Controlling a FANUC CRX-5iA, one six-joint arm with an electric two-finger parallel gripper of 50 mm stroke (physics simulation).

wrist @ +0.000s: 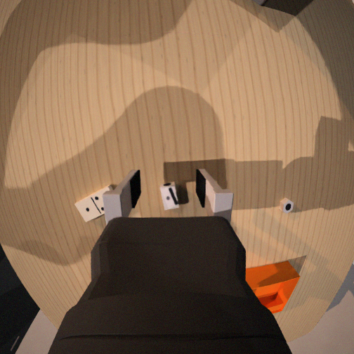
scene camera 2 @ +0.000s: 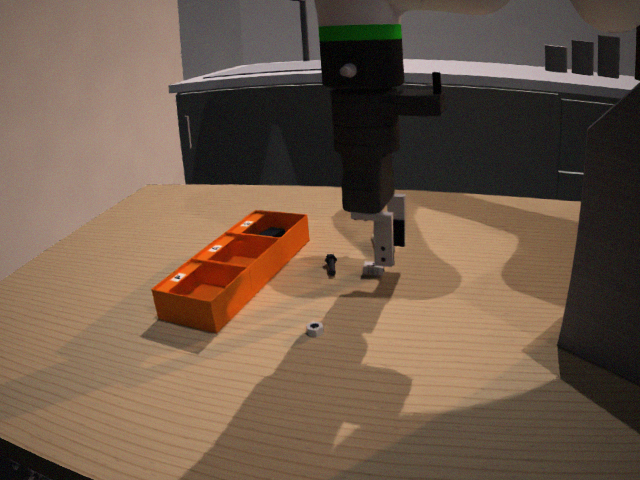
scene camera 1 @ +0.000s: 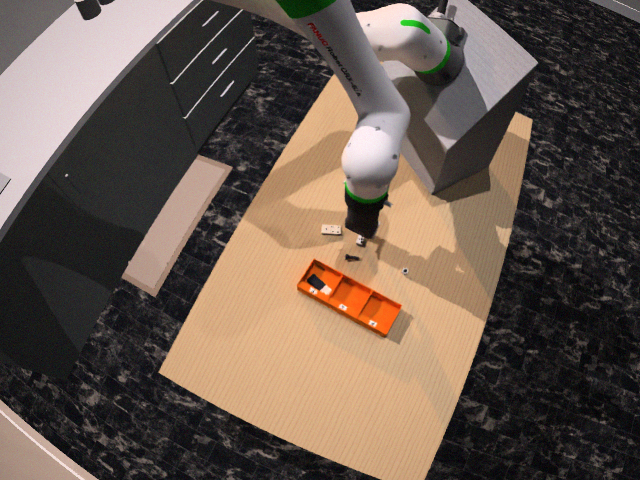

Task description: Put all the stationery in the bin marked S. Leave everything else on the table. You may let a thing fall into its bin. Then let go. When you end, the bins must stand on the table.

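Where they show: gripper, between the fingertips: (scene camera 2: pixel 390 254) (scene camera 1: pixel 363 230); arm's base, origin of its link: (scene camera 1: pixel 438 60).
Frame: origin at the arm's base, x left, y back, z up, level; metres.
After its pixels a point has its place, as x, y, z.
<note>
My gripper (scene camera 2: pixel 391 254) {-0.069, -0.403, -0.299} (wrist: pixel 167 180) is open and empty, low over the table. Its fingers stand on either side of a small white sharpener (scene camera 1: pixel 360 240) {-0.070, -0.428, -0.313} (scene camera 2: pixel 372 269) {-0.065, -0.425, -0.317} (wrist: pixel 169 196) with a dark blade slot, which lies on the table. In scene camera 1 the arm hides the fingertips. An orange three-part bin row (scene camera 1: pixel 352 314) {-0.024, -0.632, -0.290} (scene camera 2: pixel 273 268) {-0.053, -0.547, -0.315} (wrist: pixel 272 274) stands on the table. A black-and-white eraser (scene camera 1: pixel 316 282) {-0.137, -0.579, -0.304} (scene camera 2: pixel 272 232) {-0.141, -0.573, -0.305} lies in its end compartment, at the left in scene camera 1 and the far end in scene camera 2. The label letters are hard to read.
A white domino (scene camera 1: pixel 330 229) {-0.156, -0.422, -0.317} (wrist: pixel 88 209) lies at one side of the gripper. A black bolt (scene camera 1: pixel 352 257) {-0.075, -0.479, -0.316} (scene camera 2: pixel 330 264) {-0.072, -0.479, -0.316} lies between the sharpener and the bins. A hex nut (scene camera 1: pixel 405 270) {0.068, -0.468, -0.316} (scene camera 2: pixel 314 329) {0.074, -0.468, -0.316} (wrist: pixel 286 205) lies apart on the other side.
</note>
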